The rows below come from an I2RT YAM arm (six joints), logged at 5 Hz.
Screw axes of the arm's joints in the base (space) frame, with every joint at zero. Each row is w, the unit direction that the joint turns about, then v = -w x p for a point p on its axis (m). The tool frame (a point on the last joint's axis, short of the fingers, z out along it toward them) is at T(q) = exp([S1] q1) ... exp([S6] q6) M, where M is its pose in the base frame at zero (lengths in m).
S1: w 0 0 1 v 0 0 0
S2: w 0 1 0 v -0.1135 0 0.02
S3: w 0 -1 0 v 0.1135 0 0.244
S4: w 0 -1 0 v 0.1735 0 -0.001
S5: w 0 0 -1 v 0 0.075 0
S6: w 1 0 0 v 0 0.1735 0
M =
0 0 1 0.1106
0 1 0 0
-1 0 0 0.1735
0 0 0 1
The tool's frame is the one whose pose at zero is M.
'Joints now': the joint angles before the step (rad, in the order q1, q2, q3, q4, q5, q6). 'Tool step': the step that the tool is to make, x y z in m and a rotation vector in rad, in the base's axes. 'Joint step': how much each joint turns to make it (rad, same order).
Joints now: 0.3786, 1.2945, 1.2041, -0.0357, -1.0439, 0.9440
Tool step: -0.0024, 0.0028, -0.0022, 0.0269, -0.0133, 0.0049
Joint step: 0.0125, -0.0095, -0.0365, 0.0846, 0.0056, 0.0407
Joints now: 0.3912, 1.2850, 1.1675, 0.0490, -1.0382, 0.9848
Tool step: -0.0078, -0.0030, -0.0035, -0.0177, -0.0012, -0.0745
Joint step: 0.0064, -0.0405, -0.0328, -0.0294, 0.0820, -0.0190
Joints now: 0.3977, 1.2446, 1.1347, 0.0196, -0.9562, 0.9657
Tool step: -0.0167, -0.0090, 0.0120, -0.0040, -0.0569, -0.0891
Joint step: 0.0006, -0.0764, -0.0088, -0.0409, 0.0915, -0.0306
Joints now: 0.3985, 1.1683, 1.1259, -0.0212, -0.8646, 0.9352
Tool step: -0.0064, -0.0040, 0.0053, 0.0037, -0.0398, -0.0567
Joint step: 0.0007, -0.0323, -0.0075, 0.0032, 0.0579, -0.0137
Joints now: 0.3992, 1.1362, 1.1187, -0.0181, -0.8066, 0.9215
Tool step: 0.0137, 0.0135, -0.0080, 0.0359, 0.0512, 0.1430
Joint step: 0.0153, 0.0753, 0.0011, 0.1013, -0.1289, 0.0782
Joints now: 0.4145, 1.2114, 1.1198, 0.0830, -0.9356, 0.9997
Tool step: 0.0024, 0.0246, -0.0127, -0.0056, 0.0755, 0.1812
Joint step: 0.0678, 0.0660, 0.0047, 0.0289, -0.1141, 0.0454
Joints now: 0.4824, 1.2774, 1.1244, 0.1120, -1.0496, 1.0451
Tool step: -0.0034, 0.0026, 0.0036, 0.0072, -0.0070, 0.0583
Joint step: 0.0108, 0.0009, 0.0103, 0.0027, -0.0476, 0.0030
